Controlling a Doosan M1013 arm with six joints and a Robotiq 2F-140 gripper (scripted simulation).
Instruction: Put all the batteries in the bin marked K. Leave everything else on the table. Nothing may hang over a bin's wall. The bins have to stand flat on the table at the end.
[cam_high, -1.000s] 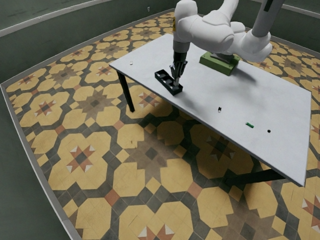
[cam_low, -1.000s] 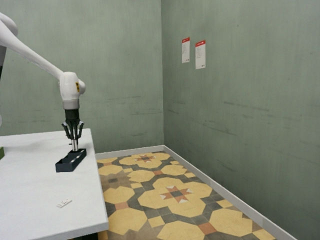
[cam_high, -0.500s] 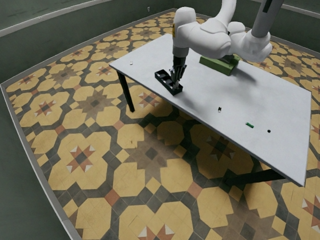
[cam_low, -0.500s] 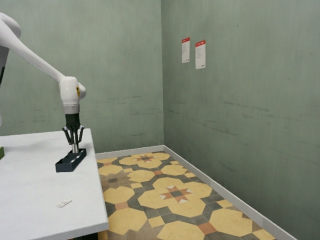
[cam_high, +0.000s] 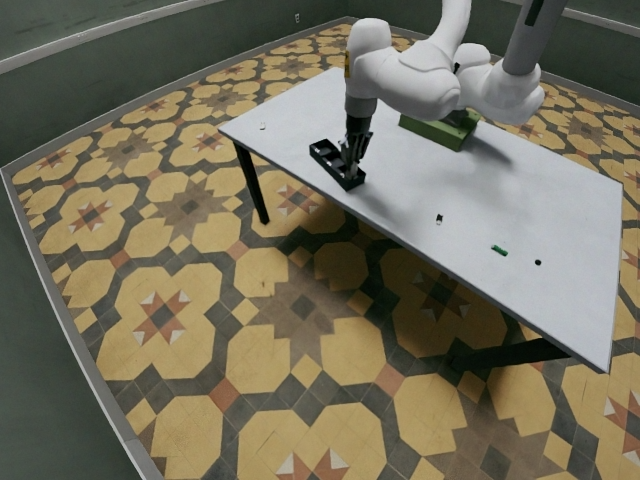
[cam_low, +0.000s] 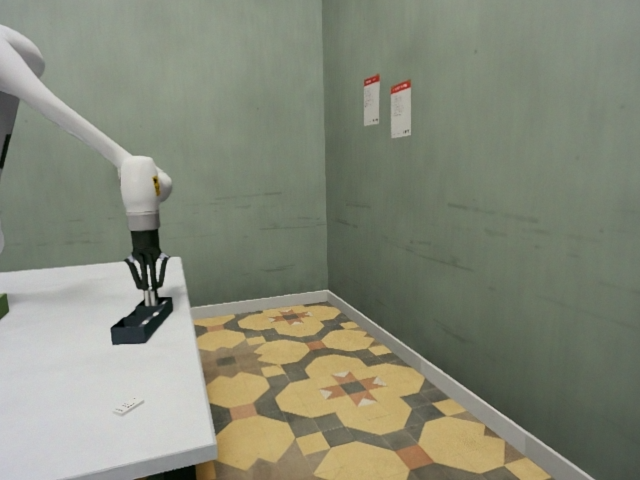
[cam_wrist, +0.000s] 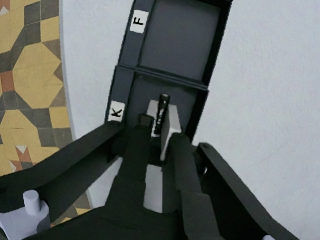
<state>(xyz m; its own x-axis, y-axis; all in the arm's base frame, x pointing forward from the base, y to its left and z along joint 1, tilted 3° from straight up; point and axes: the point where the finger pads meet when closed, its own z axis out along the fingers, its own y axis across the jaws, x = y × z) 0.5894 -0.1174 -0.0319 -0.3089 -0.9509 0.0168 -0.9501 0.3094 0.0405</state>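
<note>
My hand is 40 mm past the green piece, 550 mm to the right of it and 40 mm above it. From my hand the other things lie so: white flat piece 40 mm behind, 520 mm to the right, 40 mm below; then black bin tray 20 mm behind, 80 mm to the right, 30 mm below.
</note>
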